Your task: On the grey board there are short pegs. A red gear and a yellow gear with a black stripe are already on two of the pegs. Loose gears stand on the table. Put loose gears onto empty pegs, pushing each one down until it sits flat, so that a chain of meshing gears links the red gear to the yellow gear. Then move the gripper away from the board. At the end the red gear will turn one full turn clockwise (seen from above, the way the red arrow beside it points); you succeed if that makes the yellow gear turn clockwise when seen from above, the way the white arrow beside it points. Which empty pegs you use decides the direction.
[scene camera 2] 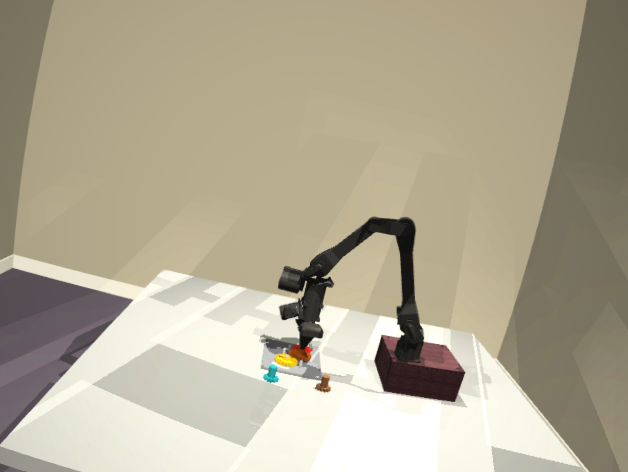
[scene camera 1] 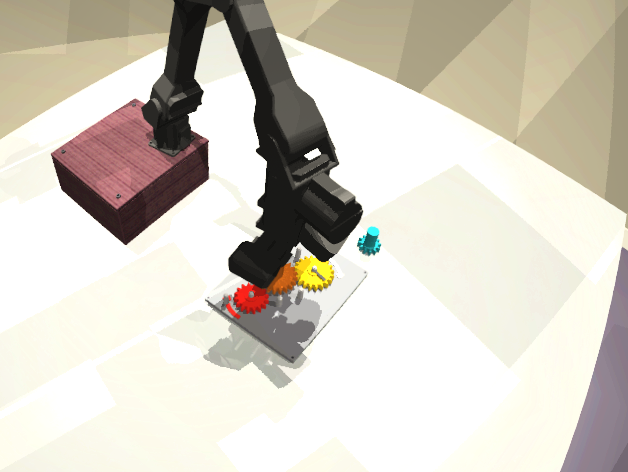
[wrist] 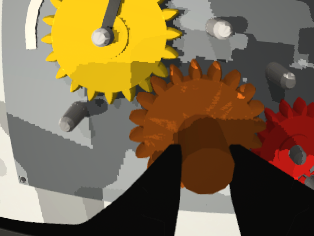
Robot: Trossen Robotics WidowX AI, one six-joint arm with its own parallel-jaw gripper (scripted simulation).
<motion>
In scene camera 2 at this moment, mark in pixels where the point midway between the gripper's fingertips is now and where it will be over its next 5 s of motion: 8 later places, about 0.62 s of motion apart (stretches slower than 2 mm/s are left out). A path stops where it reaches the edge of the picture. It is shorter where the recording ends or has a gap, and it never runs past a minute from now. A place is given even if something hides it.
My gripper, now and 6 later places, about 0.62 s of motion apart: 301, 347; 301, 348; 301, 348; 309, 324; 310, 321; 316, 336; 353, 355
</motion>
